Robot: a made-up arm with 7 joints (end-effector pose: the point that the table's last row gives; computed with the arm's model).
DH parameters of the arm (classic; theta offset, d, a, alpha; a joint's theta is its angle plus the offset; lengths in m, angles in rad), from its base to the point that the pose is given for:
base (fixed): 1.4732 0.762 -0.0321 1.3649
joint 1: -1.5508 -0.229 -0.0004 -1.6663
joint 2: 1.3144 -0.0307 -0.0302 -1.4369
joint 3: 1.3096 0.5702 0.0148 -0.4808
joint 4: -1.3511 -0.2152 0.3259 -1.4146
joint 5: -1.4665 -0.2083 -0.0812 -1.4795
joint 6: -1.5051 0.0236 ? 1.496
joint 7: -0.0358 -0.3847 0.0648 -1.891
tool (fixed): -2.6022 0.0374 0 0
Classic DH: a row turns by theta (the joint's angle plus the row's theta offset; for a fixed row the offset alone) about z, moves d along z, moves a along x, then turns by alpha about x.
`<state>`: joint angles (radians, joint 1 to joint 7).
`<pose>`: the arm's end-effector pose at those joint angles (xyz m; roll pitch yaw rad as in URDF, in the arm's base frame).
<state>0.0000 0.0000 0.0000 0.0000 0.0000 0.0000 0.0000</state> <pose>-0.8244 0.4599 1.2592 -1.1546 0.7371 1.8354</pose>
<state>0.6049 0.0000 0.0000 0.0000 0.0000 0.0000 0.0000</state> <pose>-0.8917 0.0143 1.3718 -1.3911 0.1827 1.8532</pose>
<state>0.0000 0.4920 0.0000 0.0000 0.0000 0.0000 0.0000</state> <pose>-0.4967 0.4599 1.4772 -0.5997 0.5247 2.1701</pose>
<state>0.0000 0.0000 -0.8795 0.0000 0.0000 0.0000 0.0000</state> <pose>-0.4410 0.5639 1.4350 -1.2209 0.3446 1.0102</pose>
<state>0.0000 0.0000 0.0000 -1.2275 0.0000 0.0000 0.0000</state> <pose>-0.1669 0.5157 1.2592 -1.1546 0.7370 0.6079</pose>
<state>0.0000 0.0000 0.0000 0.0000 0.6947 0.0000 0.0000</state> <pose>-1.0007 0.4546 1.1438 -2.1144 0.7756 1.2616</pose>
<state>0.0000 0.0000 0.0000 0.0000 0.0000 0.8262 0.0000</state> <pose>-0.8061 0.6497 0.9802 0.2742 1.4288 3.1247</pose>
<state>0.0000 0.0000 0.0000 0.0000 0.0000 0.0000 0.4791</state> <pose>-0.8514 0.4816 1.2536 -1.3000 0.7262 1.2713</pose>
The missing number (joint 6, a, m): -0.2034
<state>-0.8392 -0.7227 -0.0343 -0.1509 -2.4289 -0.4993 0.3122</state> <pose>-0.4422 0.0845 0.5139 0.3349 0.6884 1.1259</pose>
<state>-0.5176 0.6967 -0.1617 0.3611 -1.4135 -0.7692 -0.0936</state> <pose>-0.1418 0.2971 1.0718 0.6410 0.1876 1.2930</pose>
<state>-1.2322 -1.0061 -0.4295 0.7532 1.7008 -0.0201 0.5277</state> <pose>-0.8662 -0.4226 0.1851 2.4568 0.8416 1.5206</pose>
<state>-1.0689 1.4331 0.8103 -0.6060 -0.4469 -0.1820 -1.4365</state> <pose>0.2465 0.4747 0.6239 0.5611 -0.7064 1.5910</pose>
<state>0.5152 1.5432 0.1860 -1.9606 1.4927 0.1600 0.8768</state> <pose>-0.1675 0.5500 0.6052 2.7890 0.8160 -0.6939</pose>
